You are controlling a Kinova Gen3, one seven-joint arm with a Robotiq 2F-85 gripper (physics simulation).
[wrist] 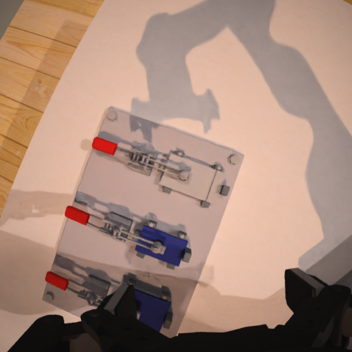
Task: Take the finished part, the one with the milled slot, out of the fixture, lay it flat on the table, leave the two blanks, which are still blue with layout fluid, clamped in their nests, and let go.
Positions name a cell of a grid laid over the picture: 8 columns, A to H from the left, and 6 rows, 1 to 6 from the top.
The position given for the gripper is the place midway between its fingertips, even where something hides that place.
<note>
In view: the gripper (E6), a finished part (E4), a blue blank (D5), a blue blank (D6) and a fixture plate (C4).
</note>
